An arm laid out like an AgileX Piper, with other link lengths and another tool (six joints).
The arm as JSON. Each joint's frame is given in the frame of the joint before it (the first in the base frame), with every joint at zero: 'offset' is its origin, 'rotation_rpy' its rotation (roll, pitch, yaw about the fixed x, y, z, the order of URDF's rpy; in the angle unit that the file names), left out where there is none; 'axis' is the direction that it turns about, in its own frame. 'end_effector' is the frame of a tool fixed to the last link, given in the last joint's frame.
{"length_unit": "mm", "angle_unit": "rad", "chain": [
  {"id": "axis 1", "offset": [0.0, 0.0, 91.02], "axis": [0.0, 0.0, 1.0]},
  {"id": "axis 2", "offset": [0.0, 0.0, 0.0], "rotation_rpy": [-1.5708, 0.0, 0.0], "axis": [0.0, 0.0, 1.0]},
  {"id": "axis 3", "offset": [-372.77, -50.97, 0.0], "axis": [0.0, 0.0, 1.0]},
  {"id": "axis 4", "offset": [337.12, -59.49, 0.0], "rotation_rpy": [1.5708, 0.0, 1.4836], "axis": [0.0, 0.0, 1.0]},
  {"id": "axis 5", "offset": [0.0, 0.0, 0.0], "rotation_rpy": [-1.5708, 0.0, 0.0], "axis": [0.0, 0.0, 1.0]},
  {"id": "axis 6", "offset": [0.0, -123.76, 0.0], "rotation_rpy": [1.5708, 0.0, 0.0], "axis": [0.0, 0.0, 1.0]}
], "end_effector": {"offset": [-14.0, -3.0, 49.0], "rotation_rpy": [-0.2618, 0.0, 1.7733]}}
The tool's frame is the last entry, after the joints.
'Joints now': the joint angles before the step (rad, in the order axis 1, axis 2, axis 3, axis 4, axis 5, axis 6). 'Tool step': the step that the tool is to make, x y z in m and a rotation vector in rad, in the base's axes. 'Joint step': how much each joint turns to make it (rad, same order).
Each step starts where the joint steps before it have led.
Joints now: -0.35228, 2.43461, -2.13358, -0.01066, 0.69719, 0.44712
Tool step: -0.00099, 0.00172, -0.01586, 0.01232, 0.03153, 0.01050
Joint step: 0.00000, 0.01832, -0.00003, 0.01066, 0.01549, -0.01616
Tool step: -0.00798, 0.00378, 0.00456, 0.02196, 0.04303, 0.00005
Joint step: 0.00001, -0.01485, 0.00005, 0.00682, 0.06277, -0.00164
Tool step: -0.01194, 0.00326, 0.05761, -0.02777, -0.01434, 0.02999
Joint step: -0.00208, -0.08472, -0.00003, 0.00000, 0.06187, -0.03808
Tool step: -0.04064, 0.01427, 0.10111, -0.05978, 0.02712, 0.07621
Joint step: -0.00001, -0.16286, -0.00001, -0.01403, 0.16752, -0.09142
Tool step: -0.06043, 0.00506, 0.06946, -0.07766, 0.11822, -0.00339
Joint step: 0.00000, -0.13234, 0.00002, -0.10419, 0.21517, -0.02269
